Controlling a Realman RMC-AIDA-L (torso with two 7-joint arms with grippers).
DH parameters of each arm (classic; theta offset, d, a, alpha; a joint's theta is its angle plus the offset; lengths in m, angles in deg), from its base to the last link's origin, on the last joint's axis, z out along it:
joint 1: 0 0.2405 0 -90
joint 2: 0 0 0 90
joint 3: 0 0.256 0 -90
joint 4: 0 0 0 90
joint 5: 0 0.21 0 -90
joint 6: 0 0 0 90
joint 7: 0 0.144 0 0
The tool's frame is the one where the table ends.
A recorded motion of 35 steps. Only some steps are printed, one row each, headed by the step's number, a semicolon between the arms.
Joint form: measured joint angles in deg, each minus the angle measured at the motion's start. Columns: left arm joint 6, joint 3, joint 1, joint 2, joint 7, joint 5, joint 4; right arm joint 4, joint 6, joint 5, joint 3, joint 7, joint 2, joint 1.
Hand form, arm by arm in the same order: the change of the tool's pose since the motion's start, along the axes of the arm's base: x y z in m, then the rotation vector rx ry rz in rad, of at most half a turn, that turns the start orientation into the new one. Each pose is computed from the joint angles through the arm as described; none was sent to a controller.
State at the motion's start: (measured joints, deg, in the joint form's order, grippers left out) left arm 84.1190 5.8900 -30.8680 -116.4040 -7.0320 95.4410 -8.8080; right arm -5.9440 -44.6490 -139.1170 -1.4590 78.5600 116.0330 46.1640
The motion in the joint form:
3: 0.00 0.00 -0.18 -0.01 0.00 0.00 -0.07; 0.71 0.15 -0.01 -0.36 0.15 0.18 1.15
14: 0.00 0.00 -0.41 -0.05 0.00 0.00 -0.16; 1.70 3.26 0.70 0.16 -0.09 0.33 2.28
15: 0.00 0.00 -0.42 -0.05 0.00 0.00 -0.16; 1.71 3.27 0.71 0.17 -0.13 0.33 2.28
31: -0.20 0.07 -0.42 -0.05 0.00 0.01 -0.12; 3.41 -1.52 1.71 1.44 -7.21 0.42 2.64
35: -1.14 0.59 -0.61 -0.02 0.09 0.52 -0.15; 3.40 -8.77 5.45 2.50 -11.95 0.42 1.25
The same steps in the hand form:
3: 0.0012 0.0007 -0.0003 -0.0008 -0.0012 -0.0030; -0.0098 0.0032 -0.0051 -0.0143 0.0062 0.0190
14: 0.0028 0.0016 -0.0008 -0.0020 -0.0031 -0.0069; -0.0140 0.0096 -0.0076 0.0064 -0.0062 0.0007
15: 0.0029 0.0016 -0.0008 -0.0020 -0.0031 -0.0071; -0.0140 0.0096 -0.0077 0.0065 -0.0064 0.0009
31: 0.0024 0.0017 -0.0012 -0.0040 -0.0002 -0.0050; -0.0328 0.0053 -0.0165 -0.0207 0.0187 0.1350
35: 0.0023 0.0020 -0.0045 -0.0227 0.0166 -0.0047; -0.0427 -0.0012 -0.0125 0.0059 0.1069 0.2214

